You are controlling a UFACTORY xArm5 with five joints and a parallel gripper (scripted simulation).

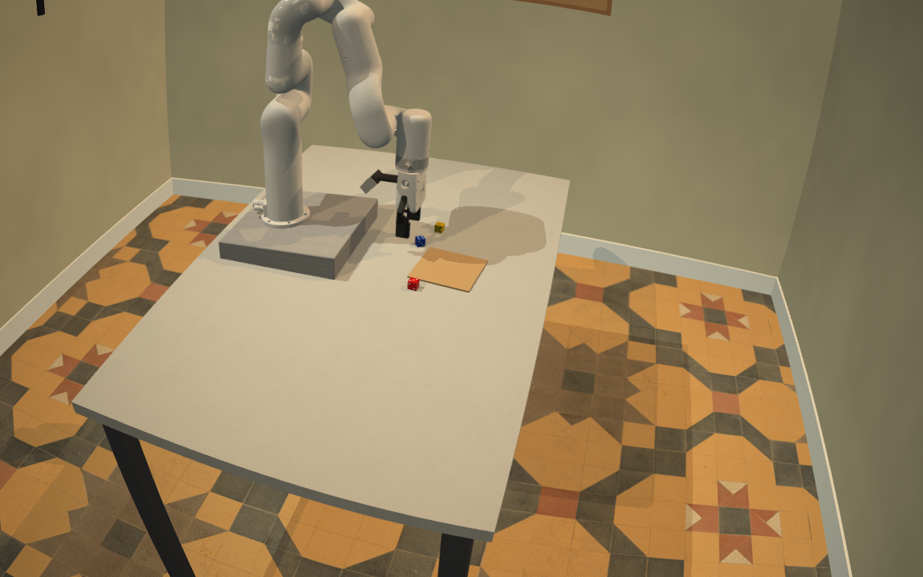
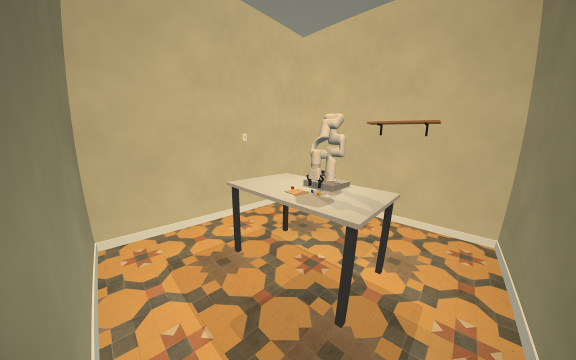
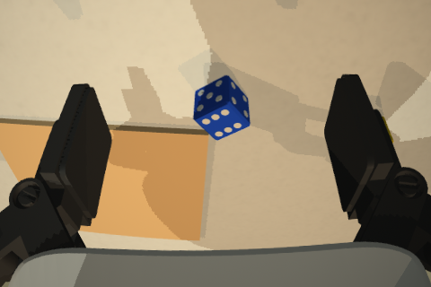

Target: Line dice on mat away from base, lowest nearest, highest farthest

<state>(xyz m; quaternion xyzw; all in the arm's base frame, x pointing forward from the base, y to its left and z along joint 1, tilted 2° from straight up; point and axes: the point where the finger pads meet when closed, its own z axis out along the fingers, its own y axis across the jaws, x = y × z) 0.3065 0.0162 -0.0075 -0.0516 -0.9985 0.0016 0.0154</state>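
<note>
The blue die is 30 mm ahead of my hand and 40 mm below it. The rest, counted from my hand: red die: 50 mm ahead, 190 mm to the right, 40 mm below; yellow die: 70 mm ahead, 80 mm to the left, 40 mm below; mat: 110 mm ahead, 100 mm to the right, 50 mm below.
</note>
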